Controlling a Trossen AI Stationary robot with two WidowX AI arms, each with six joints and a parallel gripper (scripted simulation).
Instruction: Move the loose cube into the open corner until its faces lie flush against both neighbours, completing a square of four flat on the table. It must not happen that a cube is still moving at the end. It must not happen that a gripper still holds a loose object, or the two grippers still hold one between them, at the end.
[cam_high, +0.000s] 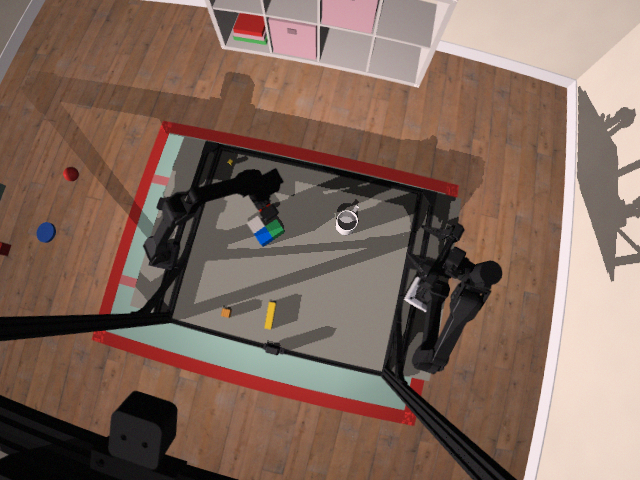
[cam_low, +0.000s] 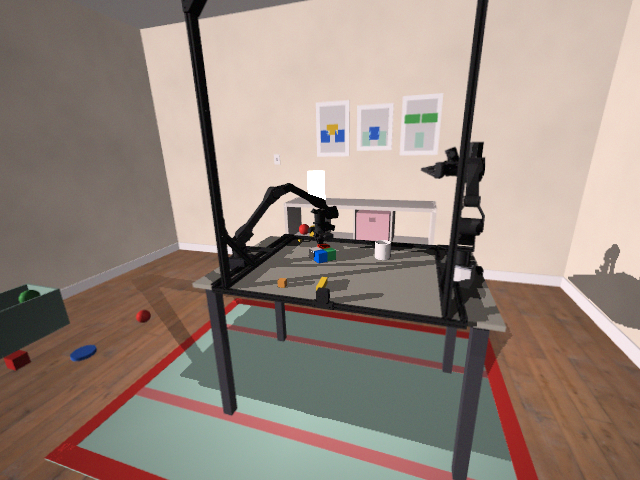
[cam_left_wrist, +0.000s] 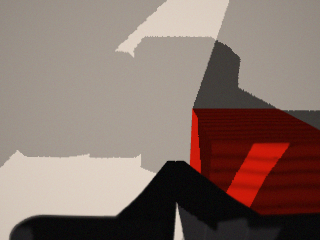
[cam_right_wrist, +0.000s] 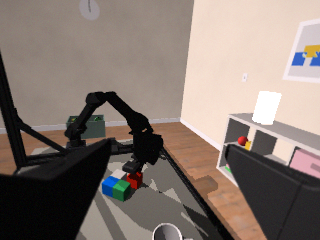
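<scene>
Right now the red cube is 30 mm behind my left hand, 20 mm to the right of it and 40 mm below it. Also, from my left hand: green cube (100 mm behind, 70 mm to the right, 40 mm below); blue cube (130 mm behind, 30 mm to the right, 40 mm below); white cube (90 mm behind, 10 mm to the left, 40 mm below).
</scene>
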